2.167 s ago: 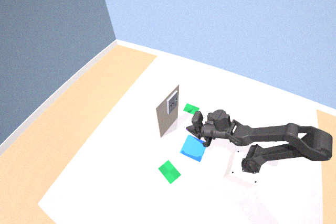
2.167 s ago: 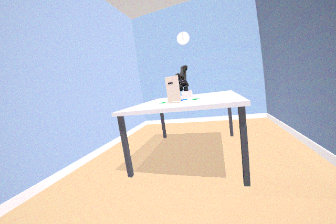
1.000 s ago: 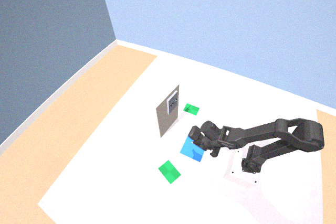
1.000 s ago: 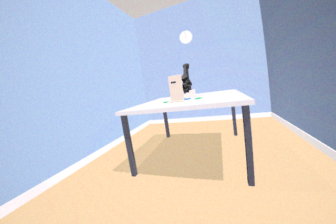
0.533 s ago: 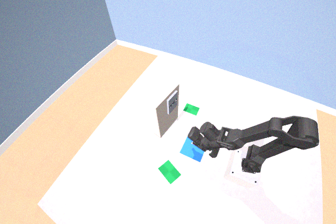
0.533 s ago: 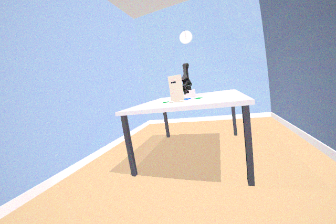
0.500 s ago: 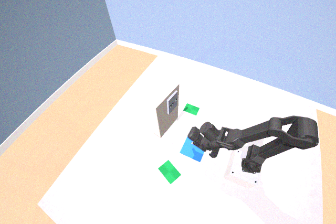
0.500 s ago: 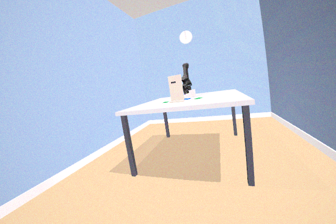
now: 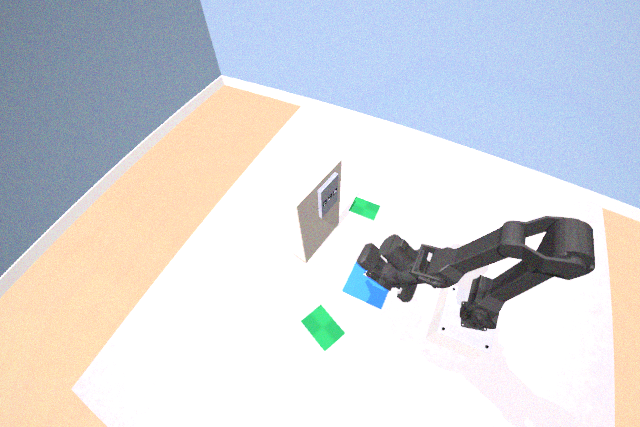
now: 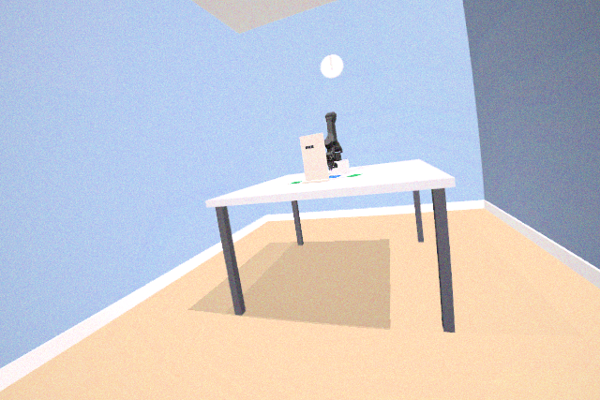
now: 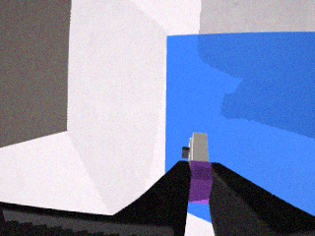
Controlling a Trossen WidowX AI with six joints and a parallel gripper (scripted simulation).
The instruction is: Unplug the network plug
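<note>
The blue marked square is 1 cm behind my gripper tip and 5 cm below it. The rest, counted from my gripper tip: upright panel (16 cm ahead, 10 cm to the right, 9 cm above); network plug (right at my gripper tip).
</note>
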